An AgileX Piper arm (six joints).
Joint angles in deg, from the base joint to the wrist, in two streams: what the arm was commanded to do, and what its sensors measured. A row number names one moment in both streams.
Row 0, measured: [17.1, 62.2, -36.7, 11.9, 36.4, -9.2]
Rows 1 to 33, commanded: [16.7, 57.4, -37.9, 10.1, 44.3, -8.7]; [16.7, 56.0, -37.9, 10.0, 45.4, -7.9]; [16.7, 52.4, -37.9, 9.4, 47.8, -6.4]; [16.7, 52.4, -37.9, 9.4, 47.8, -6.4]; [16.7, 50.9, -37.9, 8.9, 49.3, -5.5]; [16.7, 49.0, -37.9, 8.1, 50.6, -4.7]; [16.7, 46.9, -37.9, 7.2, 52.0, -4.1]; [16.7, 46.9, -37.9, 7.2, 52.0, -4.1]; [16.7, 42.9, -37.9, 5.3, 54.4, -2.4]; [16.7, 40.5, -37.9, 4.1, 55.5, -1.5]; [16.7, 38.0, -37.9, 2.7, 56.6, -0.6]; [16.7, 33.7, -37.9, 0.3, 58.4, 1.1]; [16.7, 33.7, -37.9, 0.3, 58.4, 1.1]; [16.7, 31.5, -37.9, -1.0, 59.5, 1.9]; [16.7, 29.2, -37.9, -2.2, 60.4, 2.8]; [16.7, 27.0, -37.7, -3.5, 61.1, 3.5]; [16.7, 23.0, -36.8, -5.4, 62.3, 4.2]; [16.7, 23.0, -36.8, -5.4, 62.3, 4.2]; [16.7, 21.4, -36.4, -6.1, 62.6, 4.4]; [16.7, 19.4, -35.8, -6.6, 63.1, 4.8]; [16.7, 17.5, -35.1, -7.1, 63.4, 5.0]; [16.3, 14.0, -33.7, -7.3, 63.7, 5.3]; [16.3, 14.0, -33.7, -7.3, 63.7, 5.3]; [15.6, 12.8, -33.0, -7.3, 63.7, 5.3]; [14.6, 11.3, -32.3, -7.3, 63.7, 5.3]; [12.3, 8.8, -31.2, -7.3, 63.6, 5.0]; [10.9, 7.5, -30.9, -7.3, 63.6, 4.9]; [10.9, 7.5, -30.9, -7.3, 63.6, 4.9]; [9.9, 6.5, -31.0, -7.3, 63.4, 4.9]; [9.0, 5.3, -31.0, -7.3, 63.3, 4.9]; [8.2, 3.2, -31.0, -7.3, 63.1, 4.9]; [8.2, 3.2, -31.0, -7.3, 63.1, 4.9]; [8.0, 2.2, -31.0, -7.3, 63.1, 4.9]
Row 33, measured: [9.2, 4.8, -31.2, -7.1, 63.1, 4.8]
